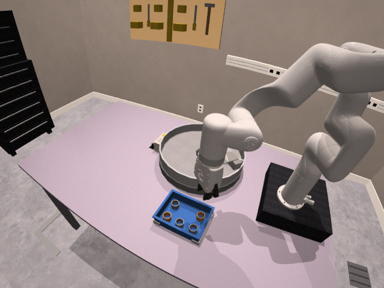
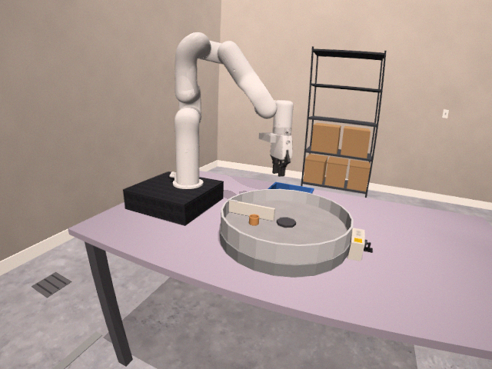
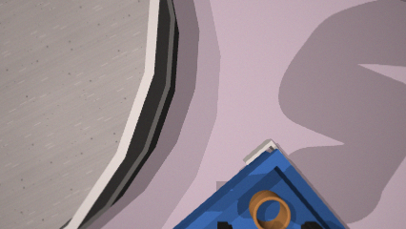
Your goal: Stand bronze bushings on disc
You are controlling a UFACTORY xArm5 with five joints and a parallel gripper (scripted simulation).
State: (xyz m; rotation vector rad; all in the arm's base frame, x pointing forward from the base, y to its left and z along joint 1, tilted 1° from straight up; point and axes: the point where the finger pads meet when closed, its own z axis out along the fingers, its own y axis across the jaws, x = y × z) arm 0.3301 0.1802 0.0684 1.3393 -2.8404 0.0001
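Now: the blue crate 12 cm below my hand, 6 cm to the left of it and 4 cm ahead of it. The rest, counted from my hand: turntable disc (28 cm to the right, 12 cm ahead, 9 cm below).
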